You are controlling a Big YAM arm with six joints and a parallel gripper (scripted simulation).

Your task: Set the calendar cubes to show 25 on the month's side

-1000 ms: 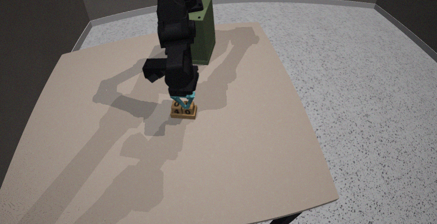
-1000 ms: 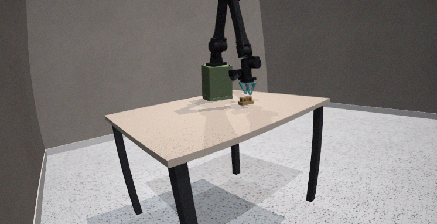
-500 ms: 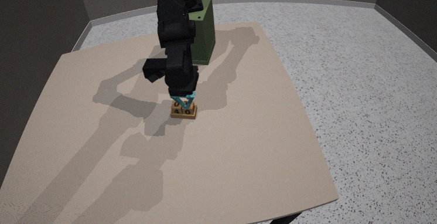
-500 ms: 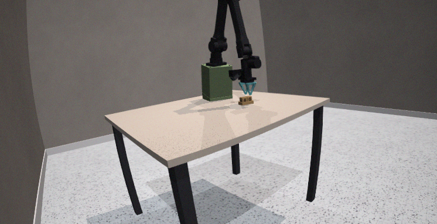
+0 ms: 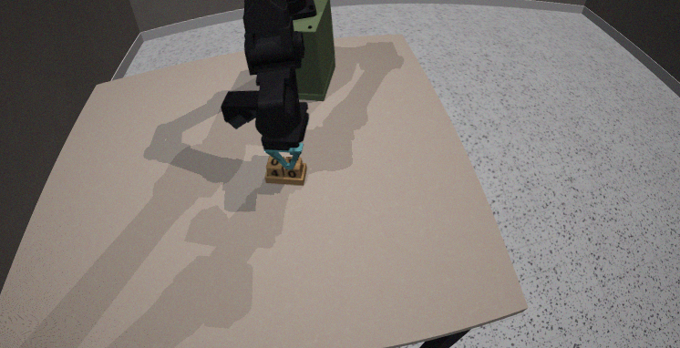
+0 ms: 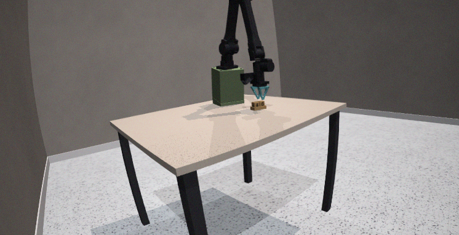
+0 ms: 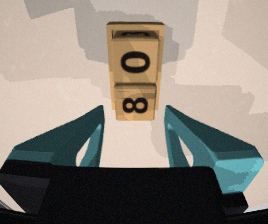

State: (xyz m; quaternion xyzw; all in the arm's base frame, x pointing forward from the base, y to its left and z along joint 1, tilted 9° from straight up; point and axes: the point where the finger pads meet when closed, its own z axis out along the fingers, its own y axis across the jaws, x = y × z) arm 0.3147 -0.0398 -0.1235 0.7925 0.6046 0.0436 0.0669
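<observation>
My hand is 1 cm past the wooden tray, 2 cm to the left of it and 5 cm above it.
</observation>
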